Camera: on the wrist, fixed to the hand. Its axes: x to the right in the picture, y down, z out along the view.
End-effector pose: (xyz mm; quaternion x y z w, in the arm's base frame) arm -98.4 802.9 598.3 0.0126 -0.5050 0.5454 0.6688
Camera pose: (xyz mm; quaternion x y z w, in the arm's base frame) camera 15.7 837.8 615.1 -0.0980 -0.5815 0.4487 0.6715
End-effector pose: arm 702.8 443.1 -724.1 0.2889 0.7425 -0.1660 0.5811
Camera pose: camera 582.7 437.8 -731.3 0.1839 0.7677 -0.0442 0.6122
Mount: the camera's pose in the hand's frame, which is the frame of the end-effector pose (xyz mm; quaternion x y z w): 24.6 -79.5 -87.1 -0.1646 0.0093 -0.0093 0.9863
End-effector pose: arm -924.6 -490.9 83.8 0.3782 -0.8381 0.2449 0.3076
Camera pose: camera -846.4 -494.0 175.3 0.3279 -0.8605 0.1042 0.3757
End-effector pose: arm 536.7 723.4 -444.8 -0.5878 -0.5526 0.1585 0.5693
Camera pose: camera 578.8 680.2 -340.5 -0.6697 -0.5712 0.0546 0.4713
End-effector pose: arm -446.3 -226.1 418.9 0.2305 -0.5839 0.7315 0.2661
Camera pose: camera -414.8 -124.0 474.6 0.1822 -0.6917 0.6250 0.3126
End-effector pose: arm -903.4 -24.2 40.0 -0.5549 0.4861 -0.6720 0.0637
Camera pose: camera -946.9 52.5 122.1 0.5561 -0.5855 0.5886 0.0393
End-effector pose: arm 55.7 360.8 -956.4 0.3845 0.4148 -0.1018 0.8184
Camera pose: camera -19.6 372.4 -1049.7 0.2416 0.4370 -0.0362 0.8656
